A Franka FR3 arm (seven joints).
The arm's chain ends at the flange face. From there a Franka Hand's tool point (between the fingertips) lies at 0.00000 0.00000 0.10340 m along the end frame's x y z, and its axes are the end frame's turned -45 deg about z.
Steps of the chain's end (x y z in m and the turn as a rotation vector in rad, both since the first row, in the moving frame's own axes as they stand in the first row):
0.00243, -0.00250, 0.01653, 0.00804, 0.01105, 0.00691
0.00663, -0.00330, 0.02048, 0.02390, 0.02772, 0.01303
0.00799, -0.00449, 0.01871, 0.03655, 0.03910, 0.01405
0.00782, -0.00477, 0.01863, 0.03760, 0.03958, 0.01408
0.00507, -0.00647, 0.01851, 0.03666, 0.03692, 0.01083
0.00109, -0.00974, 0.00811, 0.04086, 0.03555, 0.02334
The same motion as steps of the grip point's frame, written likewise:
0.00488, 0.00018, 0.01652, -0.00213, 0.01350, 0.00691
0.01079, 0.00266, 0.02041, -0.00270, 0.03650, 0.01303
0.01435, 0.00270, 0.01856, -0.00180, 0.05349, 0.01405
0.01454, 0.00234, 0.01848, -0.00140, 0.05457, 0.01408
0.01354, -0.00094, 0.01837, -0.00018, 0.05203, 0.01083
0.01325, -0.00644, 0.00796, 0.00375, 0.05403, 0.02334

